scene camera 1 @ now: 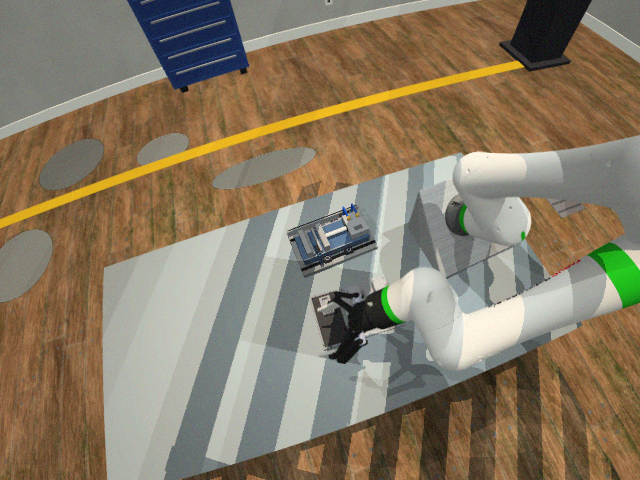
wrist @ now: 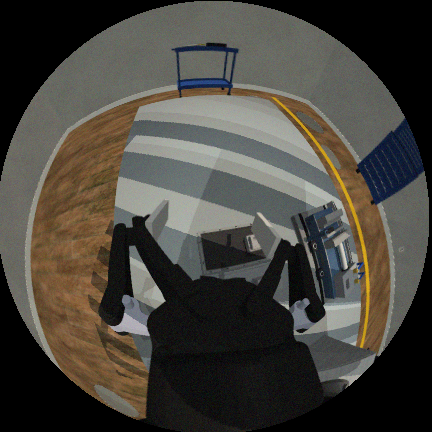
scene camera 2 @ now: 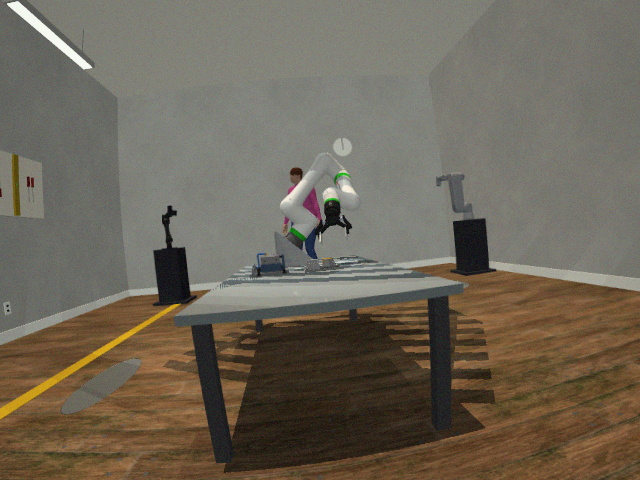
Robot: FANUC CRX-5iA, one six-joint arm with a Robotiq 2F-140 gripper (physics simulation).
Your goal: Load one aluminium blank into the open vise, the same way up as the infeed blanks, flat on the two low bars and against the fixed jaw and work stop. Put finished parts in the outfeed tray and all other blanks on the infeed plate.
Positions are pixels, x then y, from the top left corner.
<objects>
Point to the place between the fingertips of the gripper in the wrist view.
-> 211, 215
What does the gripper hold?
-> Nothing.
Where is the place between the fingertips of the gripper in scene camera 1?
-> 321, 332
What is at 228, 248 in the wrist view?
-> A dark outfeed tray.
</objects>
